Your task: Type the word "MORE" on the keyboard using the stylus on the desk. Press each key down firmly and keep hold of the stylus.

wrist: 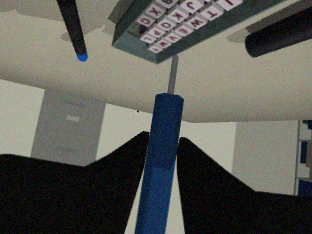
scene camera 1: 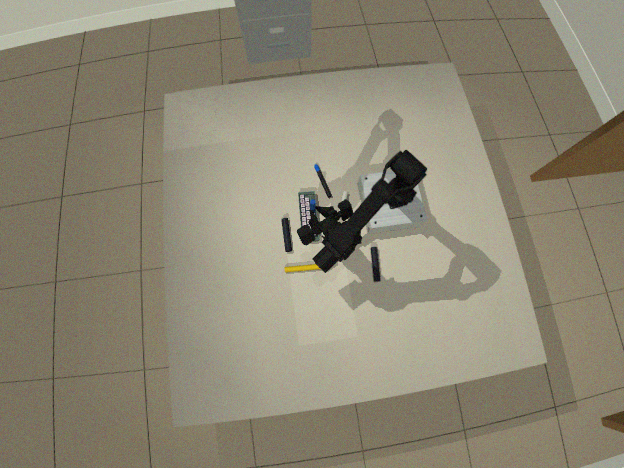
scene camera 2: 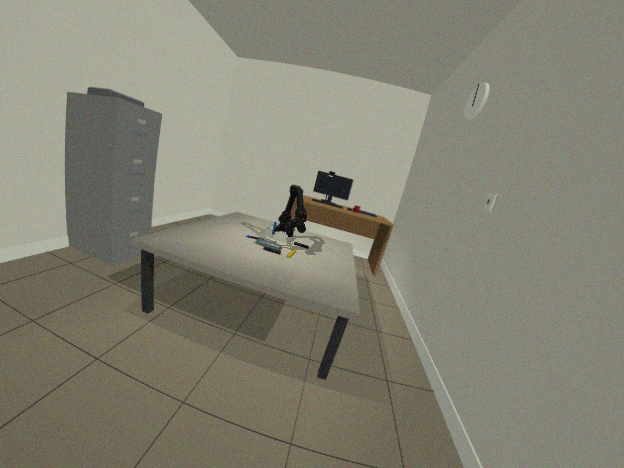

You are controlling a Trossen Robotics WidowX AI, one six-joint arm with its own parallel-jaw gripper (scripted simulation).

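The scene shows the gripper (scene camera 1: 312, 208), which can be seen in the wrist view (wrist: 163, 141) too.
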